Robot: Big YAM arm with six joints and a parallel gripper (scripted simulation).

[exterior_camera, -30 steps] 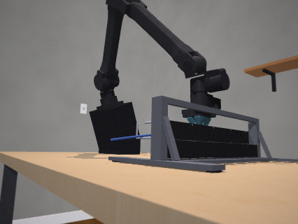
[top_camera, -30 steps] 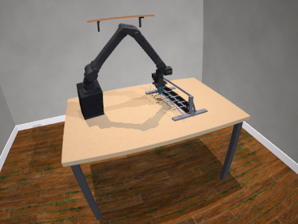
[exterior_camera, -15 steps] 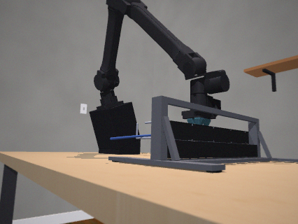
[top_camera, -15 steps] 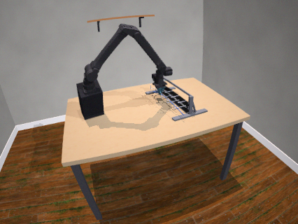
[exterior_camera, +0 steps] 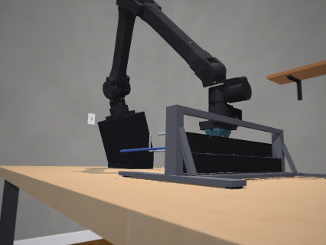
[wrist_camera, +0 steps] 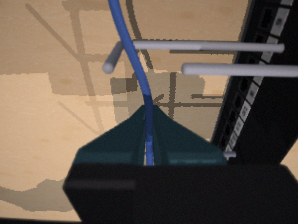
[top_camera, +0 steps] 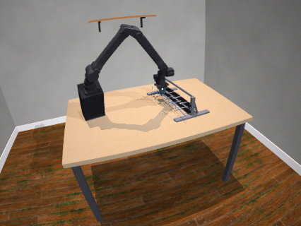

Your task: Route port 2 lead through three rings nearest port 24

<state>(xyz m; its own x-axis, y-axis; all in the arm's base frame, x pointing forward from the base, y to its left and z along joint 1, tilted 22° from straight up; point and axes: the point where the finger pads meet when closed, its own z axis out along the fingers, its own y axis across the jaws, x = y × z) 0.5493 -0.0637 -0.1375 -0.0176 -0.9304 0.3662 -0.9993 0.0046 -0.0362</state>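
My gripper is now 10 cm short of the grey rack and 5 cm to the left of it.
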